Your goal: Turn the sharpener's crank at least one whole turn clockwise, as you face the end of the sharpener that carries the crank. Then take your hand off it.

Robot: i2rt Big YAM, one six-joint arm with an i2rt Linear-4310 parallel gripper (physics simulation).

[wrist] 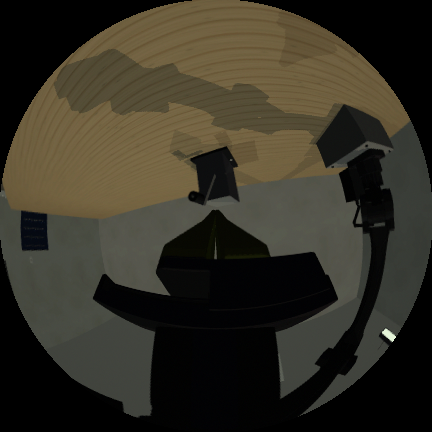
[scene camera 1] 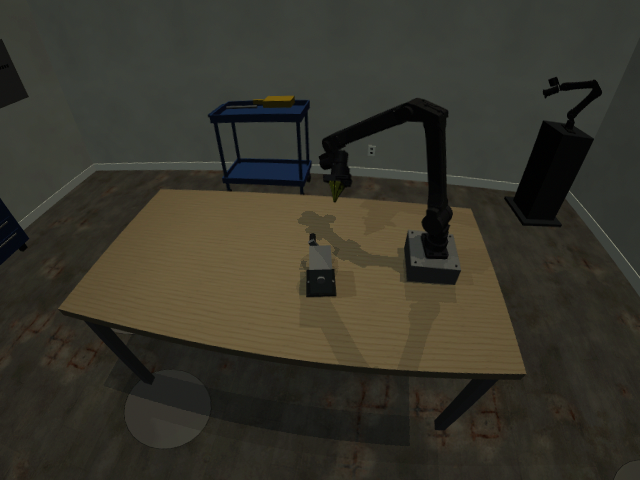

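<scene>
The sharpener is a grey box with a dark front and a silver round spot, standing upright near the middle of the table. Its crank shows at the far end: a thin arm with a black knob. In the wrist view the arm slants from the end face towards the knob, beside the box's top edge. My gripper is shut and empty, its yellow-green fingertips together. It hangs in the air beyond the crank end, apart from the knob and the sharpener.
The wooden table bears my arm's base block, right of the sharpener. A blue cart with a yellow tool stands behind the table. A black pedestal with a small arm stands at the back right.
</scene>
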